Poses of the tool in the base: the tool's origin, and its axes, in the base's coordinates. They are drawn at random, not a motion.
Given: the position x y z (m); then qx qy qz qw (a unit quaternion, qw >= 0).
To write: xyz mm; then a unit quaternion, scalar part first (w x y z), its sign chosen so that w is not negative. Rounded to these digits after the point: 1 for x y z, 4 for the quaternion.
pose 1, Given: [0.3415 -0.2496 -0.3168 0.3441 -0.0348 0.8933 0.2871]
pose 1, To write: [341.5 -249.6 -316.8 0.2871 0.3441 -0.0348 0.8933]
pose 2, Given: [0.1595 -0.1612 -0.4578 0.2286 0.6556 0.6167 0.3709]
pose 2, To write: [159.5 -161.2 -457.8 0.3709 0.2286 0.6556 0.6167]
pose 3, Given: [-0.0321 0.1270 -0.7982 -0.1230 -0.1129 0.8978 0.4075]
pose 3, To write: [-32.1 127.0 -798.2 0.4075 -0.1230 -0.1129 0.8978]
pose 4, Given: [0.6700 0.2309 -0.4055 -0.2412 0.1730 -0.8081 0.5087]
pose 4, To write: [670.0 230.9 -405.5 0.5087 -0.2412 0.1730 -0.8081]
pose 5, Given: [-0.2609 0.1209 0.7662 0.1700 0.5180 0.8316 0.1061]
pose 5, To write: [-260.9 120.9 766.2 0.1061 0.1700 0.5180 0.8316]
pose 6, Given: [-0.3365 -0.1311 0.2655 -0.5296 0.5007 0.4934 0.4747]
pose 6, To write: [-336.5 -131.1 265.5 0.4747 -0.5296 0.5007 0.4934]
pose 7, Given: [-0.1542 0.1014 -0.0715 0.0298 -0.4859 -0.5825 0.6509]
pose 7, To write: [-154.2 101.4 -71.5 0.6509 0.0298 -0.4859 -0.5825]
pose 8, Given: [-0.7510 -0.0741 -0.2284 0.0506 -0.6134 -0.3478 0.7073]
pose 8, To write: [-751.0 -74.1 -228.4 0.7073 0.0506 -0.6134 -0.3478]
